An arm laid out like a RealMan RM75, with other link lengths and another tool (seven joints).
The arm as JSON. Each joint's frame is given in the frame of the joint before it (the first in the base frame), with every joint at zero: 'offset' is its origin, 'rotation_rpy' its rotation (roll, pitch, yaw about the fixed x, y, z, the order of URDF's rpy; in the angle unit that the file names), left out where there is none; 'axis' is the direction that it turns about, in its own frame. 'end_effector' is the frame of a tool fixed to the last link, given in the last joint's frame.
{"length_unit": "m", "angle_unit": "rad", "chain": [
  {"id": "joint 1", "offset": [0.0, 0.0, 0.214], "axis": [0.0, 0.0, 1.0]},
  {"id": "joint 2", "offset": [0.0, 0.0, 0.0], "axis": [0.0, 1.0, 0.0]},
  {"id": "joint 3", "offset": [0.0, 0.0, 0.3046], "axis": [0.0, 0.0, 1.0]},
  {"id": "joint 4", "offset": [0.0, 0.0, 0.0], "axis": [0.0, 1.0, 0.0]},
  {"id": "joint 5", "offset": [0.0, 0.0, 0.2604], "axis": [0.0, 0.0, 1.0]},
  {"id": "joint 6", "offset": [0.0, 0.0, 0.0], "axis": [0.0, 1.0, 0.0]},
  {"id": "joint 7", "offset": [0.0, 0.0, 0.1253], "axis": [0.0, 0.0, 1.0]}
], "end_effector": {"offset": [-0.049, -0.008, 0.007], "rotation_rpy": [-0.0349, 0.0, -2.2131]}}
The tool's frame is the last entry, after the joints.
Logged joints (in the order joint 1, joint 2, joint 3, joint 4, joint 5, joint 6, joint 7), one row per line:
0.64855 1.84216 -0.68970 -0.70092 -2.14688 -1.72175 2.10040
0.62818 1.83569 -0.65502 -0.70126 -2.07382 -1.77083 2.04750
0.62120 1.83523 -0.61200 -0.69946 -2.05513 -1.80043 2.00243
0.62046 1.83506 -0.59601 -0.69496 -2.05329 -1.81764 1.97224
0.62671 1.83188 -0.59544 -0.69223 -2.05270 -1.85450 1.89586
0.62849 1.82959 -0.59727 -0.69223 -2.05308 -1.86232 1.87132
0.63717 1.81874 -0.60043 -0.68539 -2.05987 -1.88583 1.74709
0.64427 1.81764 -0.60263 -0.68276 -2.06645 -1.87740 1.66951
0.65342 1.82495 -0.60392 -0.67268 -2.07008 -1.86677 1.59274
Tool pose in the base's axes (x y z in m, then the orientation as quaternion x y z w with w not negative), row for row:
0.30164 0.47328 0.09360 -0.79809 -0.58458 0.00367 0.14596
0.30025 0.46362 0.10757 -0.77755 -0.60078 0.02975 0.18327
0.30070 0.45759 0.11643 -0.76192 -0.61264 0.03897 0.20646
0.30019 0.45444 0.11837 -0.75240 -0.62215 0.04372 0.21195
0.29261 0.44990 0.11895 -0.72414 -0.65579 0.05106 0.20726
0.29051 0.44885 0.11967 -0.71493 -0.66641 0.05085 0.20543
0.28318 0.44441 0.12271 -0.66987 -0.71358 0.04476 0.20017
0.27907 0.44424 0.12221 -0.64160 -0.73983 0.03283 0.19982
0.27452 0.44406 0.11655 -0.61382 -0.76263 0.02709 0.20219
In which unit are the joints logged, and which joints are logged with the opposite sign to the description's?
The joints are logged in radians. Opposite sign: none.
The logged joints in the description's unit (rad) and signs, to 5 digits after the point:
0.64855 1.84216 -0.68970 -0.70092 -2.14688 -1.72175 2.10040
0.62818 1.83569 -0.65502 -0.70126 -2.07382 -1.77083 2.04750
0.62120 1.83523 -0.61200 -0.69946 -2.05513 -1.80043 2.00243
0.62046 1.83506 -0.59601 -0.69496 -2.05329 -1.81764 1.97224
0.62671 1.83188 -0.59544 -0.69223 -2.05270 -1.85450 1.89586
0.62849 1.82959 -0.59727 -0.69223 -2.05308 -1.86232 1.87132
0.63717 1.81874 -0.60043 -0.68539 -2.05987 -1.88583 1.74709
0.64427 1.81764 -0.60263 -0.68276 -2.06645 -1.87740 1.66951
0.65342 1.82495 -0.60392 -0.67268 -2.07008 -1.86677 1.59274

